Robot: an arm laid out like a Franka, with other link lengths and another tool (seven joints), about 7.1 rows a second.
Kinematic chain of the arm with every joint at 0, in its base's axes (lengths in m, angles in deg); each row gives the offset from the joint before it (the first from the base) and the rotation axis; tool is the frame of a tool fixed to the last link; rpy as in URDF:
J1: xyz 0 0 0.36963 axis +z
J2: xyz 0 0 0 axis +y
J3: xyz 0 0 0.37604 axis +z
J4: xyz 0.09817 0 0 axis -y
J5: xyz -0.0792 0 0.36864 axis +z
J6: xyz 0 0 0 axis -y
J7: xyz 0.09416 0 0 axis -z
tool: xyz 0.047 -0.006 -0.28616 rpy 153.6 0 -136.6
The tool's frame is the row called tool.
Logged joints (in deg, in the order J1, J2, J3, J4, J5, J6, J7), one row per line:
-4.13, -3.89, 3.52, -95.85, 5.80, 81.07, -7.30
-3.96, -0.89, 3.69, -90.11, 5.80, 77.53, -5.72
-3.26, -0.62, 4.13, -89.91, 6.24, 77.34, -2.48
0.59, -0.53, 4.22, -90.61, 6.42, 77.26, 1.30
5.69, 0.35, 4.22, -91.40, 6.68, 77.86, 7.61
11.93, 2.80, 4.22, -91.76, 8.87, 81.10, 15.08
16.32, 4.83, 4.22, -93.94, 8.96, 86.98, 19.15
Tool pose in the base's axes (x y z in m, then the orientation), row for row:
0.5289, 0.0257, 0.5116, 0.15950, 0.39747, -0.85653, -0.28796
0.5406, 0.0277, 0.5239, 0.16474, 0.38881, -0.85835, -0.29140
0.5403, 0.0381, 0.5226, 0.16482, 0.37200, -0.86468, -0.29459
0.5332, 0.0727, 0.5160, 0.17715, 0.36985, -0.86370, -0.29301
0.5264, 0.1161, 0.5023, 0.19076, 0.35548, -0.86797, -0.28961
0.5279, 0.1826, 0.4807, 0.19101, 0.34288, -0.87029, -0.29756
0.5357, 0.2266, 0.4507, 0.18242, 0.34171, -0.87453, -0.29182
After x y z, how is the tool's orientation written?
As a quaternion, w x y z.
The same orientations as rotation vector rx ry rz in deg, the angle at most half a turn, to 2 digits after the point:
65.08, -140.25, -47.15
63.48, -140.14, -47.58
60.73, -141.17, -48.09
59.97, -140.05, -47.51
57.22, -139.71, -46.62
55.18, -140.06, -47.89
55.25, -141.40, -47.18

